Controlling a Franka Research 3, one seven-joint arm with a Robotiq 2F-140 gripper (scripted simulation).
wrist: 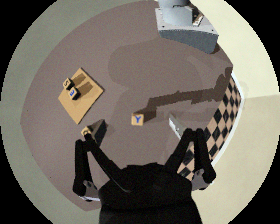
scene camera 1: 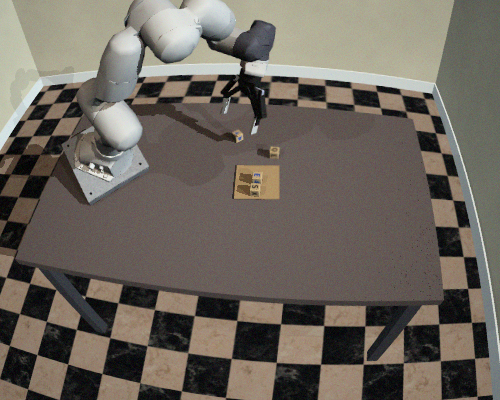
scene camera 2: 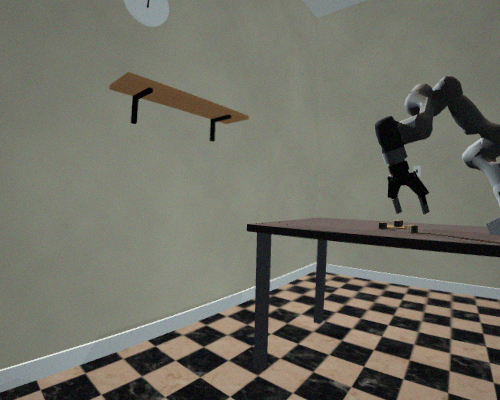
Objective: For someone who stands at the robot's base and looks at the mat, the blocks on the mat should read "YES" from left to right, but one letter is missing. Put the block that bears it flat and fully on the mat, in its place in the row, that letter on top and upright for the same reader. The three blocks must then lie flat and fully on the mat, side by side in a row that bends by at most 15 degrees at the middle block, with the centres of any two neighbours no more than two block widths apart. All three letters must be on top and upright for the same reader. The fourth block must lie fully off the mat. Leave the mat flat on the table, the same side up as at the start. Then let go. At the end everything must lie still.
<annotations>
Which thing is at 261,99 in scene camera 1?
The gripper.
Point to a mat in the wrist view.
At 90,91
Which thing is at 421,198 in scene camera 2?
The gripper.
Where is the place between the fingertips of the gripper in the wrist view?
137,122
</annotations>
